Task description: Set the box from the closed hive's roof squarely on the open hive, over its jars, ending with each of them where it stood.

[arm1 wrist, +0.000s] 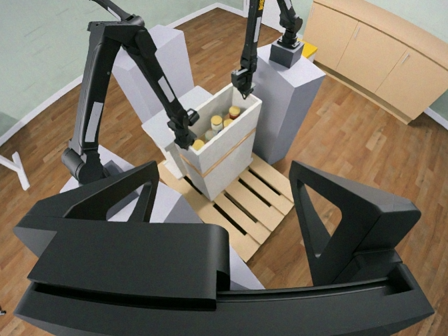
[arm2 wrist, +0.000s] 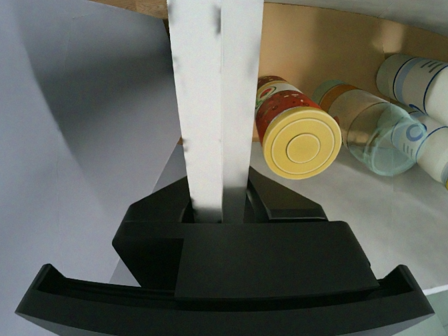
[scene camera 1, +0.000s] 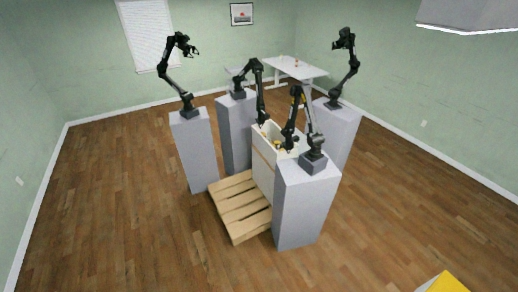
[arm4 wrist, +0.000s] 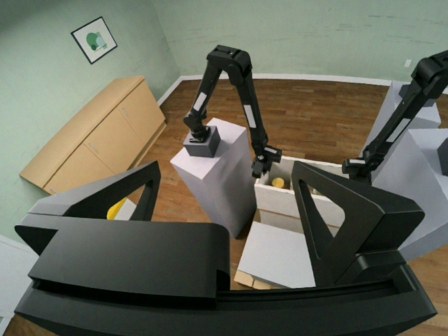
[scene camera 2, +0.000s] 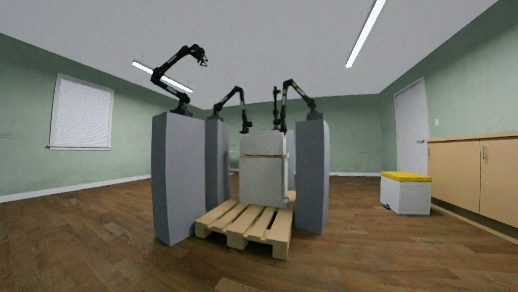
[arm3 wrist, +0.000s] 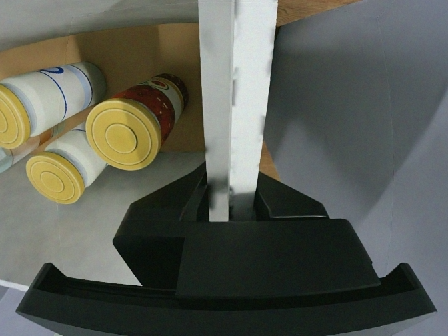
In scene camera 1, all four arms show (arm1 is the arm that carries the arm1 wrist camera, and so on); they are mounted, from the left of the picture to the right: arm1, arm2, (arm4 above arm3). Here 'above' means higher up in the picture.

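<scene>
The white, open box sits low and level around the jars, on the open hive; its wooden rim shows as a thin line between them. Arm2's gripper is shut on one end wall, arm3's gripper on the opposite end wall. A red jar, a clear jar and white jars stand inside. Arm1's gripper and arm4's gripper are open and empty, far from the box.
The closed hive's flat white roof lies beside the open hive. Both hives stand on a wooden pallet among grey pedestals. A yellow-lidded box stands by the wooden cabinet.
</scene>
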